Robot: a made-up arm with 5 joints. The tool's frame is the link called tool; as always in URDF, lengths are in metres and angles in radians.
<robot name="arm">
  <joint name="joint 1" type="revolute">
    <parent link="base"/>
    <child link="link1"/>
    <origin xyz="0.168 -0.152 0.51" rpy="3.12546 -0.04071 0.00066"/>
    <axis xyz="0 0 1"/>
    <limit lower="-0.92" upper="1.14" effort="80" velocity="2.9"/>
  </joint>
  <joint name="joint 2" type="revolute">
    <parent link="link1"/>
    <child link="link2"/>
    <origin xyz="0.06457 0.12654 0.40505" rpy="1.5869 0 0.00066"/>
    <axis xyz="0 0 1"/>
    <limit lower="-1.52" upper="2.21" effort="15" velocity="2.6"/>
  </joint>
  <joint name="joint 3" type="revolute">
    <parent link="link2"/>
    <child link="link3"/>
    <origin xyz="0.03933 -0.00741 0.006" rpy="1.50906 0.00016 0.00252"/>
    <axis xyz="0 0 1"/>
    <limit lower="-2.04" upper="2.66" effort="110" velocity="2.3"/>
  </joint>
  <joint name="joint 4" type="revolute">
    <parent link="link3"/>
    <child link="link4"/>
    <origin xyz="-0.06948 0.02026 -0.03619" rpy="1.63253 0 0.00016"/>
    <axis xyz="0 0 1"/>
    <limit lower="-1.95" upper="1.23" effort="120" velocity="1.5"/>
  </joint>
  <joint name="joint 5" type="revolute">
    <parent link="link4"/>
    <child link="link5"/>
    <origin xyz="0.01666 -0.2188 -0.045" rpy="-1.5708 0 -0.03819"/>
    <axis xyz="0 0 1"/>
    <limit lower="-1.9" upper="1.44" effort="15" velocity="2.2"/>
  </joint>
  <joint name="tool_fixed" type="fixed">
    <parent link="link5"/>
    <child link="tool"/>
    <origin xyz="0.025 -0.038 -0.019" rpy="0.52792 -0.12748 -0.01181"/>
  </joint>
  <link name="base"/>
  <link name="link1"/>
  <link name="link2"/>
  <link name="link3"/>
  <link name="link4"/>
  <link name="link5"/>
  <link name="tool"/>
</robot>
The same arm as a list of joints. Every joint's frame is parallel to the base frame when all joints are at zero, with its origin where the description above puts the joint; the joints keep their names.
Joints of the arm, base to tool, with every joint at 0 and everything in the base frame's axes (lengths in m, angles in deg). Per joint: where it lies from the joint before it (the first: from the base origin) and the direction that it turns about. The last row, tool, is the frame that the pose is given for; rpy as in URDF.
joint 1: xyz 0.168 -0.152 0.51 axis 0.040702 -0.016101 -0.999042
joint 2: xyz 0.081 -0.133 -0.4 axis +y
joint 3: xyz 0.039 0.006 0.009 axis -0.038099 0.061698 0.997367
joint 4: xyz -0.068 0.018 -0.04 axis -y
joint 5: xyz 0.025 0.045 -0.218 axis +z
tool: xyz 0.025 -0.038 -0.019 rpy 30.25 -7.3 -0.68
Joint limits (deg, base to tool): -52.71..65.32 -87.09..126.62 -116.88..152.41 -111.73..70.47 -108.86..82.51

